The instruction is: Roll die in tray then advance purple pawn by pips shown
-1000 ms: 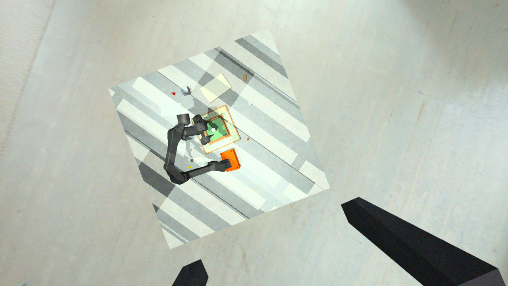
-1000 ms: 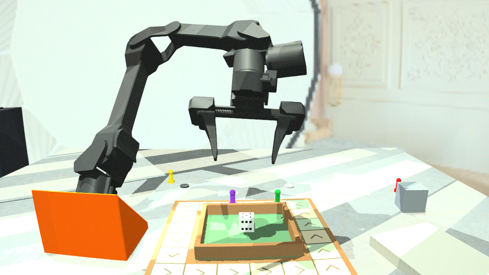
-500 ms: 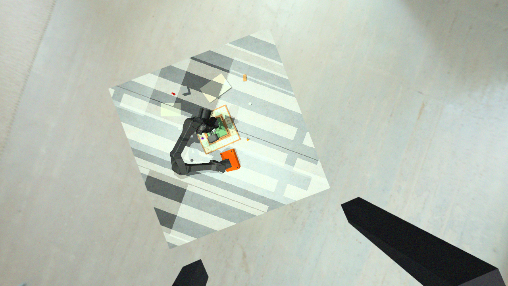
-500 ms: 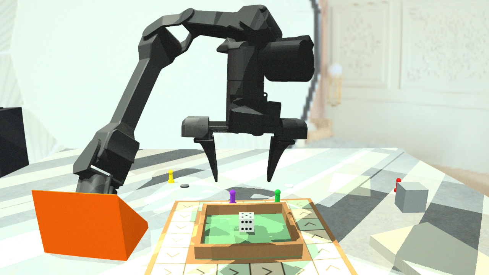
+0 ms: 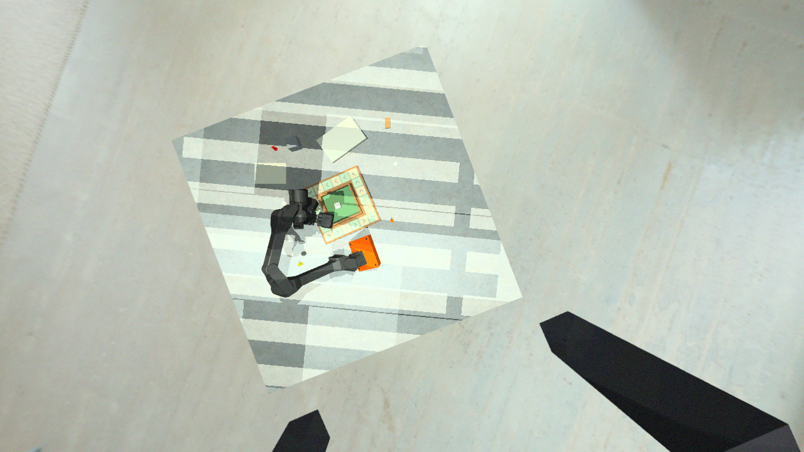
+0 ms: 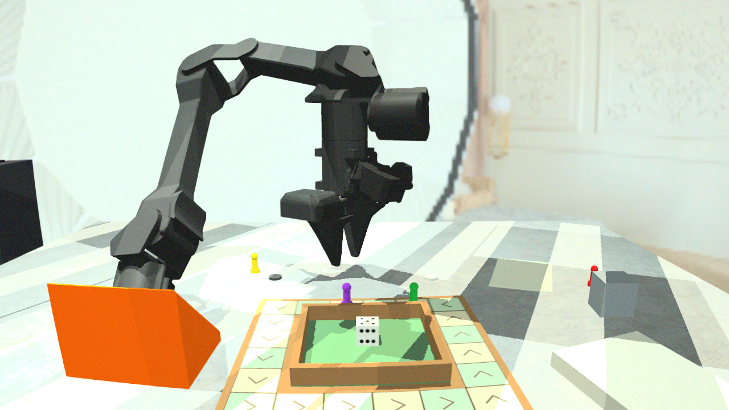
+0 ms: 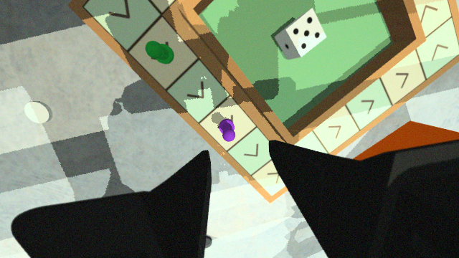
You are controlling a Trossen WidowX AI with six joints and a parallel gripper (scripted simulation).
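The purple pawn is 5 cm below my gripper tip. From my gripper tip the other things lie so: black disc: 12 cm behind, 15 cm to the left, 8 cm below; then die: 2 cm ahead, 10 cm to the right, 5 cm below; then green pawn: 9 cm ahead, 5 cm below.
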